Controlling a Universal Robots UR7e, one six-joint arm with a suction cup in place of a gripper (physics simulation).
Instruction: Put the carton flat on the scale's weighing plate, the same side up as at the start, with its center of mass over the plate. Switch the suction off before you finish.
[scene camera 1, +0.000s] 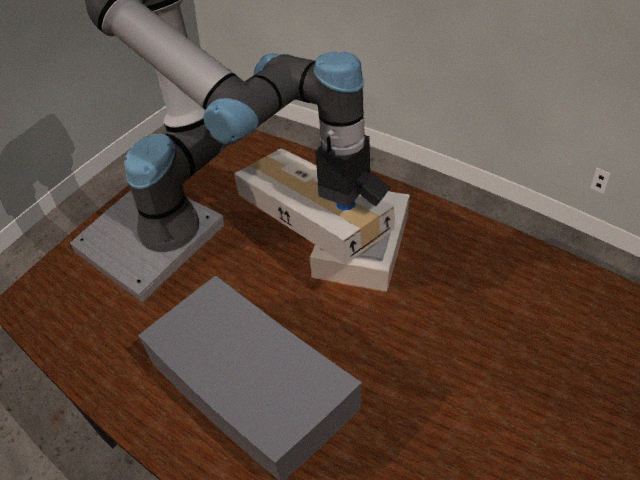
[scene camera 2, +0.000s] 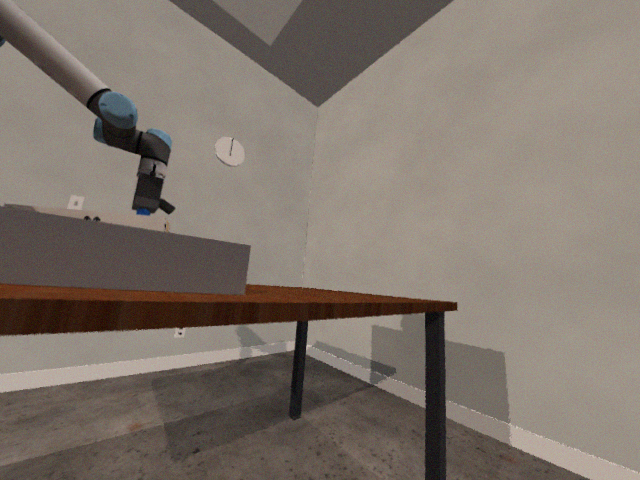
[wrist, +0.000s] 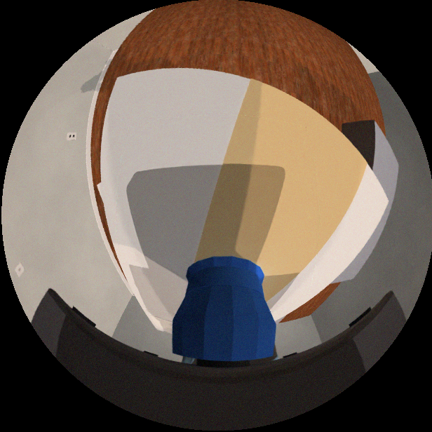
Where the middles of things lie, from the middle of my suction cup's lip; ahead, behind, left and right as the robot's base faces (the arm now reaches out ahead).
The long white carton (scene camera 1: 283, 185) is 90 mm behind my suction cup, 50 mm below it and 20 mm to the left of it. The rest, counted from my suction cup: grey block (scene camera 1: 280, 400) 340 mm to the right, 150 mm below, 10 mm behind; white scale (scene camera 1: 373, 268) 160 mm below, 90 mm to the left, 10 mm behind.
